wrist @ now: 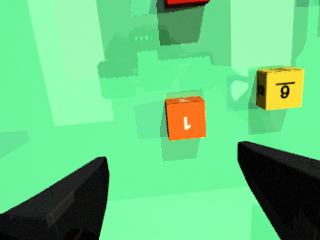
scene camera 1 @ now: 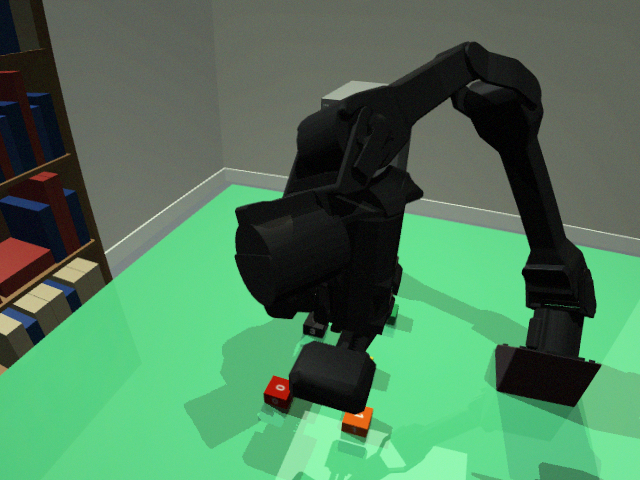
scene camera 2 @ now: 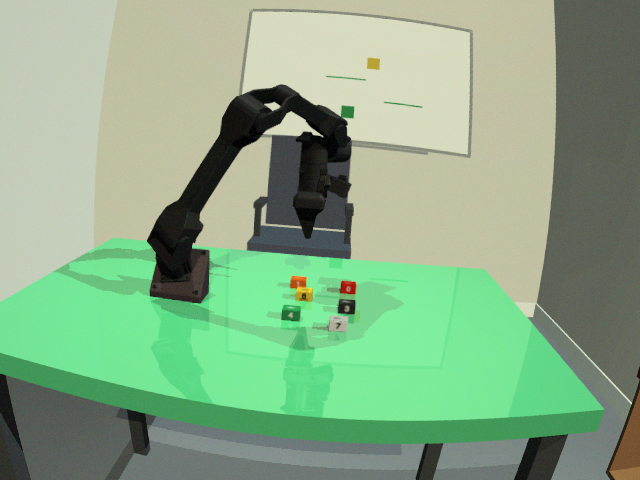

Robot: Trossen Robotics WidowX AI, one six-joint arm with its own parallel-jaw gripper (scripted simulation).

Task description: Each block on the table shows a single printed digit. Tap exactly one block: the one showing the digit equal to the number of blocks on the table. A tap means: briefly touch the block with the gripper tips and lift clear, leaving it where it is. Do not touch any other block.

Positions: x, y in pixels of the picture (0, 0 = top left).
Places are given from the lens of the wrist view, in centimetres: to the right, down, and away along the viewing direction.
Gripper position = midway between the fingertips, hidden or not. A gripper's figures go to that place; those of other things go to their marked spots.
gripper (wrist: 173, 158): 1, 2, 11
yellow 6 block (wrist: 278, 88): 10, -3, 20
